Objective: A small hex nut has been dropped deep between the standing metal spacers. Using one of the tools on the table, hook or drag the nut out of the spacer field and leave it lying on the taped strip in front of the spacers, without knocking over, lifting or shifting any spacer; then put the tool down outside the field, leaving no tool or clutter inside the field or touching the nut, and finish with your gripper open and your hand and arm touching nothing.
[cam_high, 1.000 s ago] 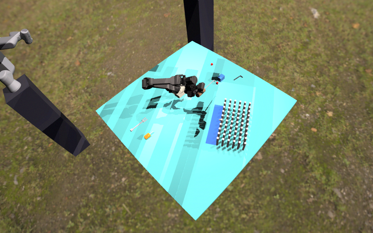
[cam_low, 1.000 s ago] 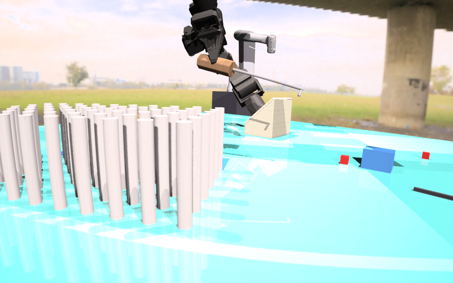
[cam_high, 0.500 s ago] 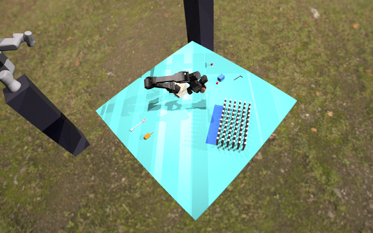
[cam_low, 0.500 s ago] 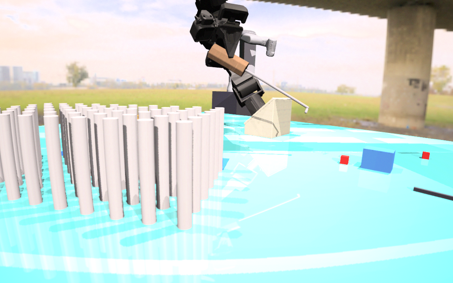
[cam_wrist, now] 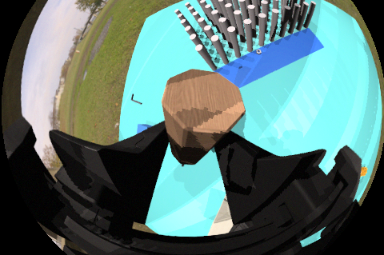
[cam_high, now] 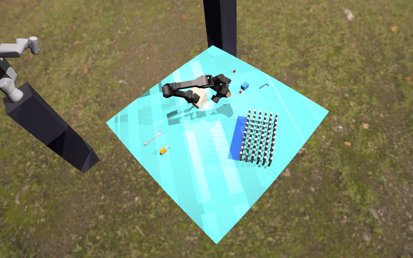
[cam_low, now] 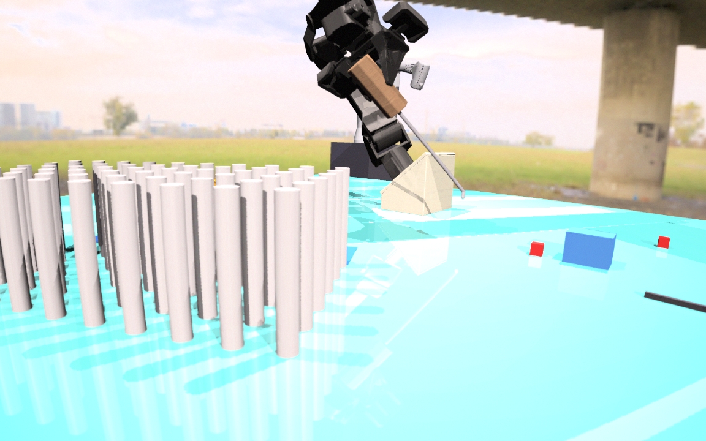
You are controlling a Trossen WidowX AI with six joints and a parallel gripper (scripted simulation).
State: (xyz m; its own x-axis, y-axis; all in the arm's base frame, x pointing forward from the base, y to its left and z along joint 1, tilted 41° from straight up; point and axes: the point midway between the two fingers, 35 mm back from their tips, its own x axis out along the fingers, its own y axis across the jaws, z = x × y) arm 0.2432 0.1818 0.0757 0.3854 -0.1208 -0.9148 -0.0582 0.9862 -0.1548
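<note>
The wooden-handled hook tool is 70 mm below my gripper tip, 60 mm behind it and 40 mm to the left of it. Round my gripper tip: blue cube 290 mm to the left, 190 mm below, 80 mm behind; tiny grey hex nut 210 mm below, 200 mm ahead, 60 mm to the right; blue taped strip 210 mm below, 200 mm ahead, 110 mm to the right.
</note>
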